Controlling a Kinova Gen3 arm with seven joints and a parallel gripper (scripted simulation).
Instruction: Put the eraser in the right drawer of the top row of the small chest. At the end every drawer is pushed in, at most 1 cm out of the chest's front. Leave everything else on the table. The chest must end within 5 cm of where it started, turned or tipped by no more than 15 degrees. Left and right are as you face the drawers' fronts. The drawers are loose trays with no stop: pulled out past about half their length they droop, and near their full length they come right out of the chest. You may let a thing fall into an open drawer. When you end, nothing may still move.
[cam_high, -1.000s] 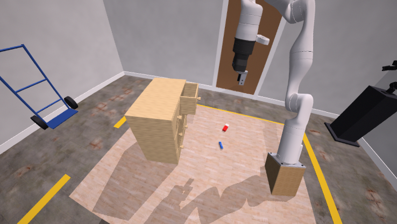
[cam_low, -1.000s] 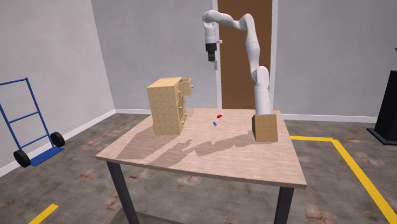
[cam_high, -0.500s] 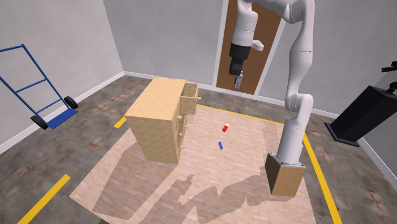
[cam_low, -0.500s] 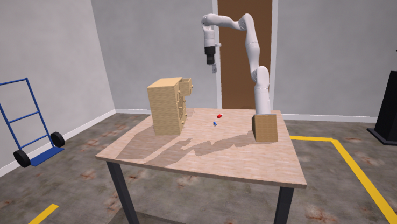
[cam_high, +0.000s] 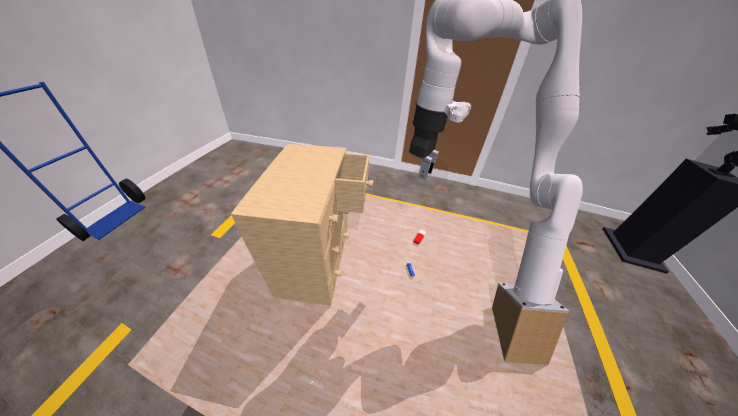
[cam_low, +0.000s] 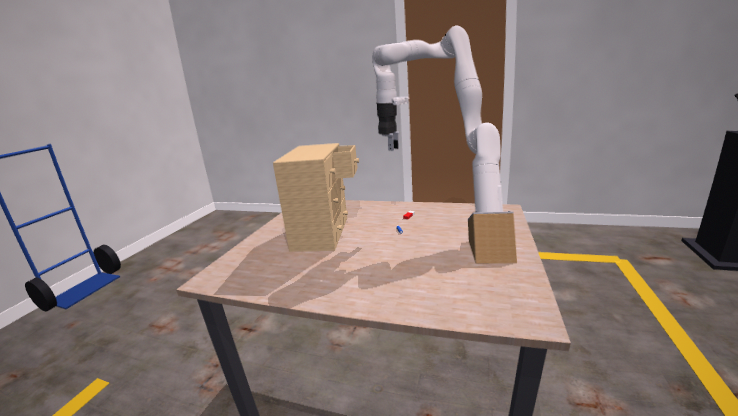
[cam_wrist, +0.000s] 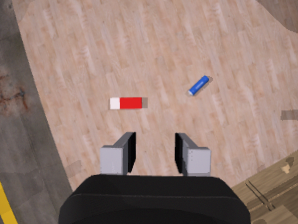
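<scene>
My hand is 4 cm past the white eraser, 7 cm to the left of it and 32 cm above it. From my hand the other things lie so: small blue object (3 cm behind, 9 cm to the left, 32 cm below).
</scene>
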